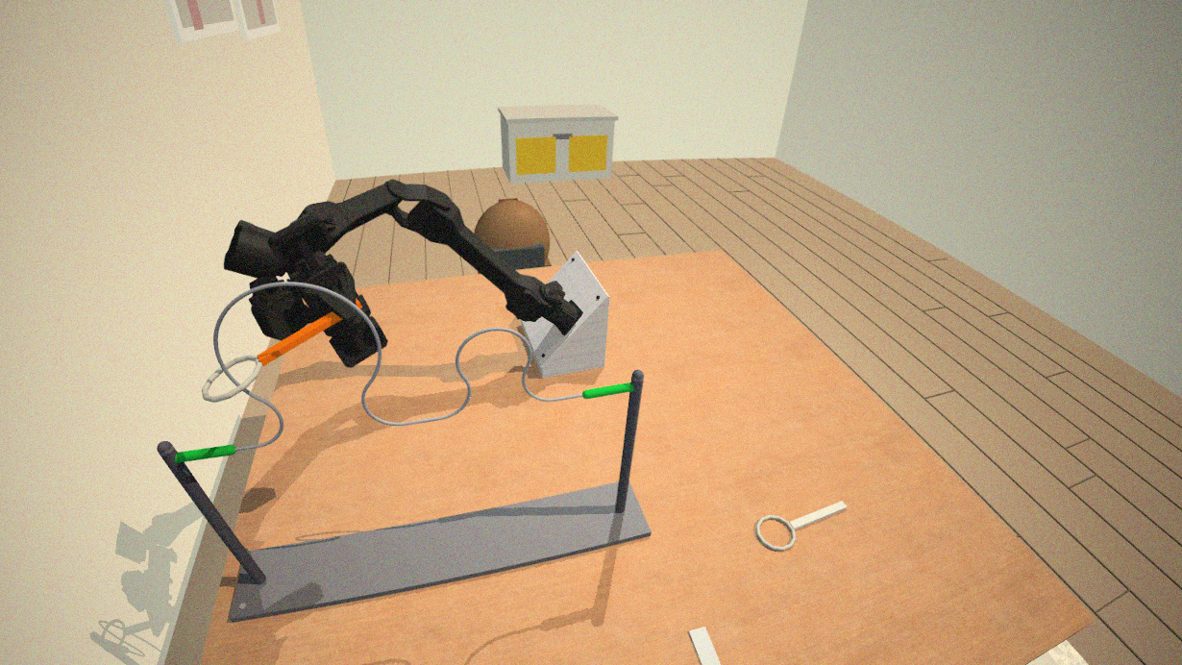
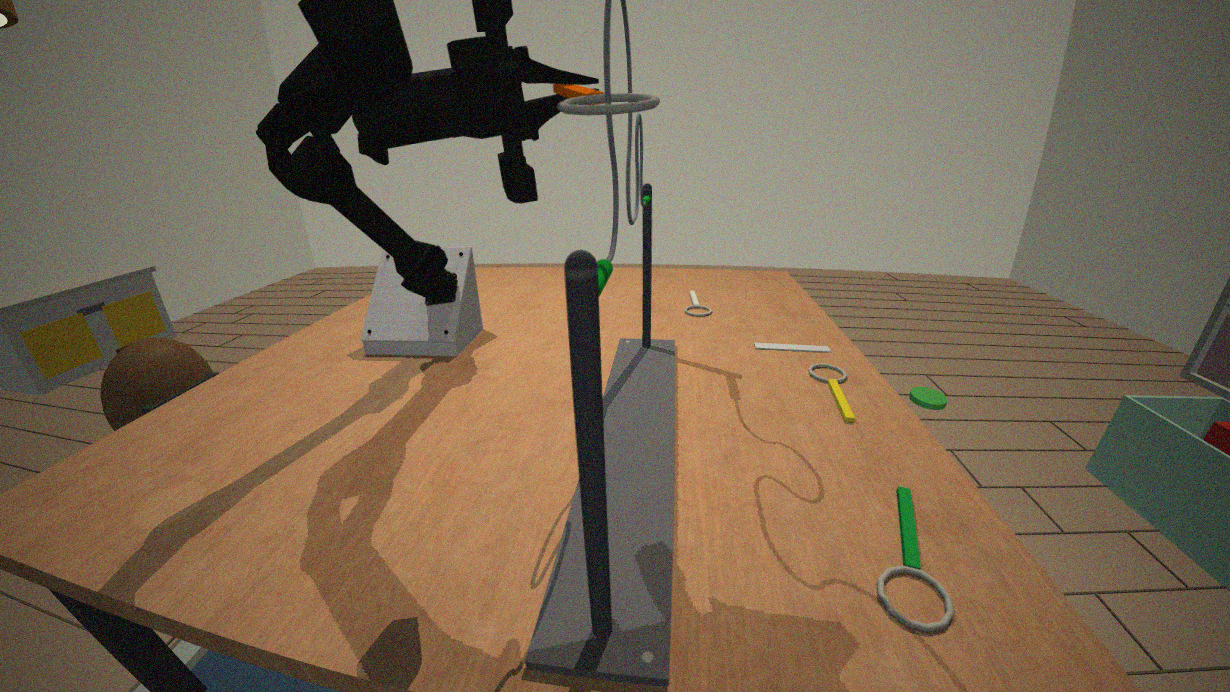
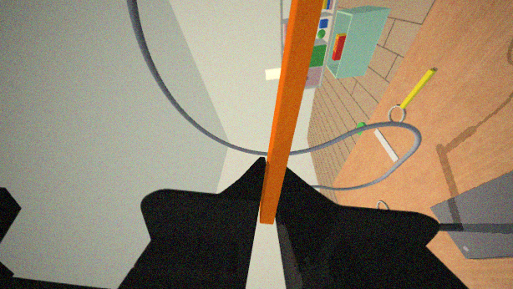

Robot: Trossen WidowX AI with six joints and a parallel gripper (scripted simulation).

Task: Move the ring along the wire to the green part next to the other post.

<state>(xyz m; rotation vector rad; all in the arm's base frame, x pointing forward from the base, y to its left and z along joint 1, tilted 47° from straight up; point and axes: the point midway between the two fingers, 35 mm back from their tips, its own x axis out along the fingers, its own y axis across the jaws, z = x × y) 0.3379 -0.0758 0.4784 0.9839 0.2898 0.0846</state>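
Right now my gripper tip is 90 mm to the left of the orange-handled ring and 20 mm above it. From my gripper tip the other things lie so: white strip 420 mm below, 360 mm ahead, 320 mm to the left; then green-handled ring 420 mm below, 300 mm ahead, 190 mm to the right; then ring with handle 420 mm below, 370 mm ahead, 160 mm to the left.
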